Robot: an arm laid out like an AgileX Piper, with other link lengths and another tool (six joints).
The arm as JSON. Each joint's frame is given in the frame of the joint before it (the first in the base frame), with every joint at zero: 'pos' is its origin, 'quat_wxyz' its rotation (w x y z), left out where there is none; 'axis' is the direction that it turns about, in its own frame. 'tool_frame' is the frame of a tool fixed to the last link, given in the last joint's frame.
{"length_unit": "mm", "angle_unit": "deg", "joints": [
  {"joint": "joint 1", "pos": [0.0, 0.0, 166.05], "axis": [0.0, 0.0, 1.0]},
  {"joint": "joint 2", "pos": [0.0, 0.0, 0.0], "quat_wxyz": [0.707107, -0.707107, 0.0, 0.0], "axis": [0.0, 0.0, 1.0]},
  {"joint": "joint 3", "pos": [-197.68, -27.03, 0.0], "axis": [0.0, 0.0, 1.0]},
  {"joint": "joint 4", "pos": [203.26, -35.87, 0.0], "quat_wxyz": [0.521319, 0.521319, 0.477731, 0.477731], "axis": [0.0, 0.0, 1.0]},
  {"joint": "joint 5", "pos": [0.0, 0.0, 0.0], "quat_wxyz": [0.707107, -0.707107, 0.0, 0.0], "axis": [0.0, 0.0, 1.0]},
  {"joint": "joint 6", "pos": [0.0, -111.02, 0.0], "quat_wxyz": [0.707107, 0.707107, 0.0, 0.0], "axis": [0.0, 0.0, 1.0]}
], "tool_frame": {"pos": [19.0, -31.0, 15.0], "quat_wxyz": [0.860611, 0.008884, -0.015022, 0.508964]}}
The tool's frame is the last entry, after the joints.
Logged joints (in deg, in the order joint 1, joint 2, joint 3, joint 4, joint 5, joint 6), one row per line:
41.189, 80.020, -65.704, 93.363, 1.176, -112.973
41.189, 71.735, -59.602, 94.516, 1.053, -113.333
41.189, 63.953, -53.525, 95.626, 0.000, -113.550
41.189, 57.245, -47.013, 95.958, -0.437, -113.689
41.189, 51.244, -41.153, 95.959, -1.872, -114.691
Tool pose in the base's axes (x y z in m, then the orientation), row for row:
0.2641, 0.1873, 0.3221, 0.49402, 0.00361, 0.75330, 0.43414
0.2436, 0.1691, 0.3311, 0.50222, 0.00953, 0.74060, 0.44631
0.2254, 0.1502, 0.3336, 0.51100, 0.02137, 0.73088, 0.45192
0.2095, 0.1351, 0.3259, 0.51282, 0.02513, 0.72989, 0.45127
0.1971, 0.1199, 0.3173, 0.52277, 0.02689, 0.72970, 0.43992
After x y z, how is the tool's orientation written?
As a quaternion, w x y z.
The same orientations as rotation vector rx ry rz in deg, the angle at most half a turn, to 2 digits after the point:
0.50, 104.65, 60.31
1.32, 102.52, 61.78
2.95, 100.79, 62.32
3.46, 100.58, 62.18
3.69, 100.12, 60.36

